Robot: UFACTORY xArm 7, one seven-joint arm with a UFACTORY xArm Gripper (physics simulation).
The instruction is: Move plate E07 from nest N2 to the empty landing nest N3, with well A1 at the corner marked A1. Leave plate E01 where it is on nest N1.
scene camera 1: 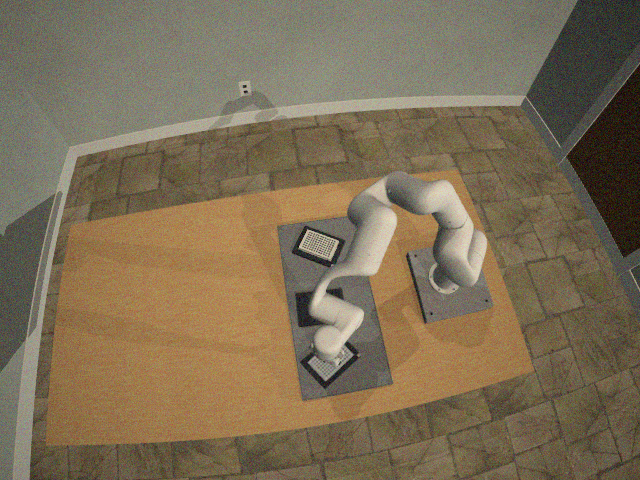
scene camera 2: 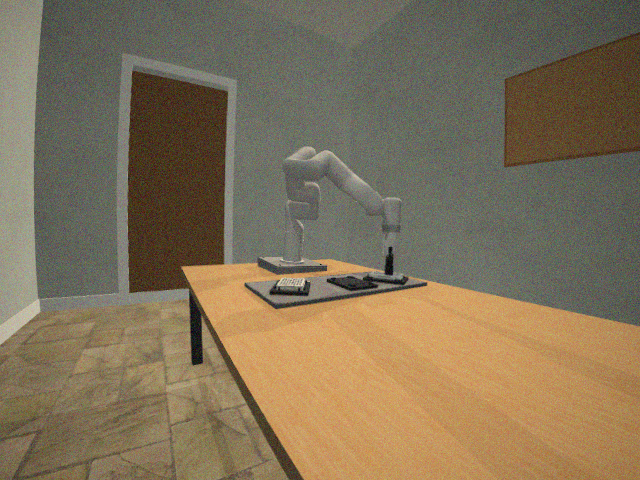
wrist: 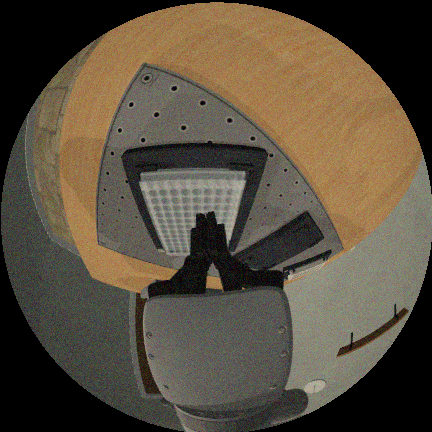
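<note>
A clear plate with round wells [scene camera 1: 324, 369] [wrist: 172, 200] sits in a black nest [scene camera 1: 314, 376] [scene camera 2: 403, 281] [wrist: 195, 152] at the near end of the grey board in scene camera 1. My gripper [scene camera 2: 388, 273] [wrist: 207, 221] is shut and empty. Its fingertips are together over this plate's top, in front of some wells in the wrist view. A cream plate [scene camera 1: 318, 244] [scene camera 2: 292, 282] sits in the nest at the board's other end. The middle nest [scene camera 1: 303, 310] [scene camera 2: 351, 282] [wrist: 285, 245] is empty. Plate labels, nest labels and the A1 marks cannot be read.
The grey board [scene camera 1: 372, 372] [scene camera 2: 320, 294] [wrist: 170, 100] carries the three nests and lies on the wooden table [scene camera 1: 170, 310] [scene camera 2: 413, 387]. The arm's base slab [scene camera 1: 460, 304] stands beside it. The arm reaches over the board and partly covers the middle nest in scene camera 1.
</note>
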